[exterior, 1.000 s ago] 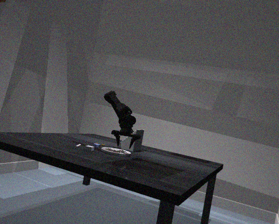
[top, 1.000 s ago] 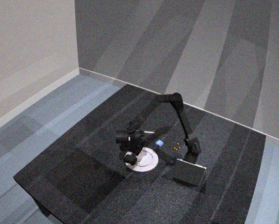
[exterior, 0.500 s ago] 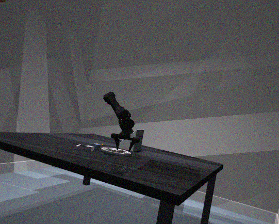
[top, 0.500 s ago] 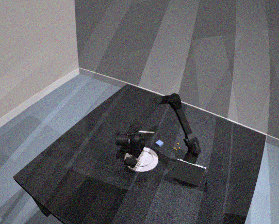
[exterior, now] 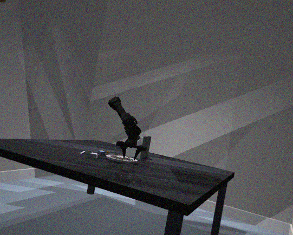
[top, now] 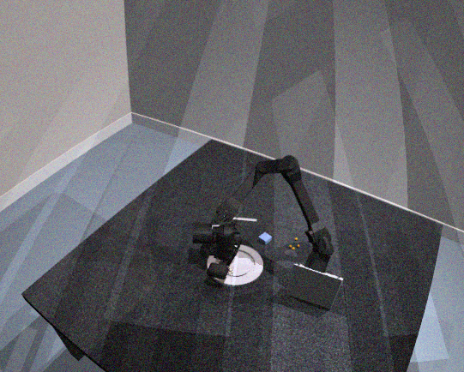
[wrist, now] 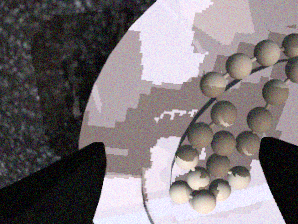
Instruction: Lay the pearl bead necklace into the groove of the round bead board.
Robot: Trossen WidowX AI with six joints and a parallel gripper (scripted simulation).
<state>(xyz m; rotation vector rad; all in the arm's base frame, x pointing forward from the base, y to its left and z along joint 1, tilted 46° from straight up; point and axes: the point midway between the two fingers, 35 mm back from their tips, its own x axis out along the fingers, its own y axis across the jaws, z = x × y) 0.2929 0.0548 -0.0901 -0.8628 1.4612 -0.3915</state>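
The round white bead board is 10 mm behind my gripper tip, 60 mm to the right of it and 10 mm below it. Round my gripper tip: small white block (160 mm ahead, 150 mm to the right); small blue cube (30 mm behind, 230 mm to the right, 10 mm below); thin white stick (110 mm ahead, 280 mm to the right, 10 mm below).
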